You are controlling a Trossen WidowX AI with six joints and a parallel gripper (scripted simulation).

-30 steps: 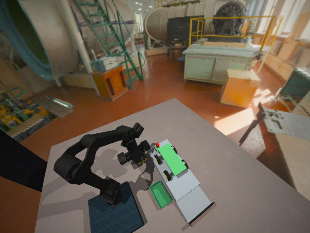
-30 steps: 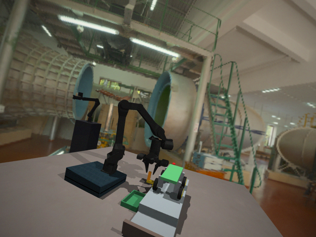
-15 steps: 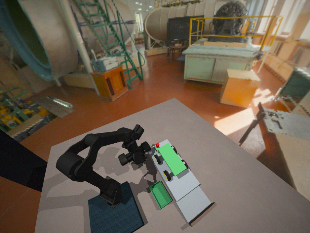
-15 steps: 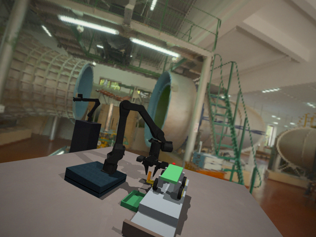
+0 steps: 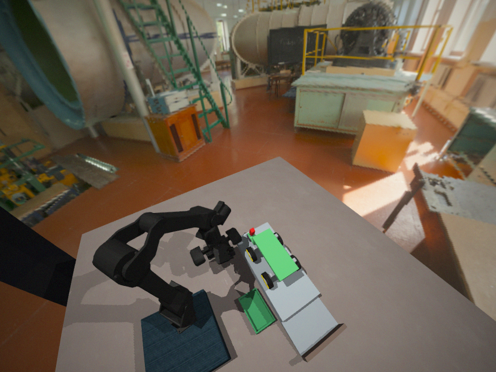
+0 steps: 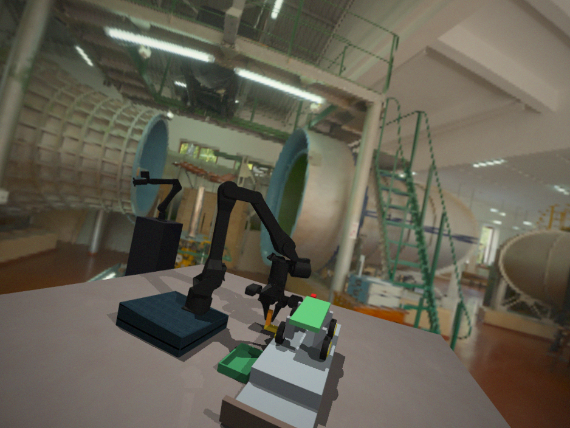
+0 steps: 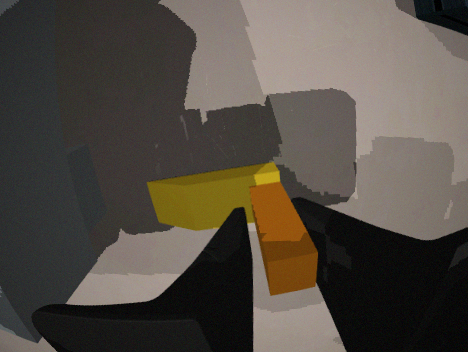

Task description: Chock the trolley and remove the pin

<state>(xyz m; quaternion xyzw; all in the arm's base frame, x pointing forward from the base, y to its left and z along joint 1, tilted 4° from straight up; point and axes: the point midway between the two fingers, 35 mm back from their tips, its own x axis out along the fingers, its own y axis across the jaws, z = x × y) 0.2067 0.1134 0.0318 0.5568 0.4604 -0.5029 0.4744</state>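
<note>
My gripper tip is now 9 cm short of the flat ramp foot, 37 cm to the left of it and 3 cm above it. The rest, counted from my gripper tip: grey ramp 12 cm ahead, 17 cm to the right, 2 cm above; red-headed stop pin 12 cm ahead, 5 cm to the right, 10 cm above; yellow chock 2 cm ahead, 1 cm below.
</note>
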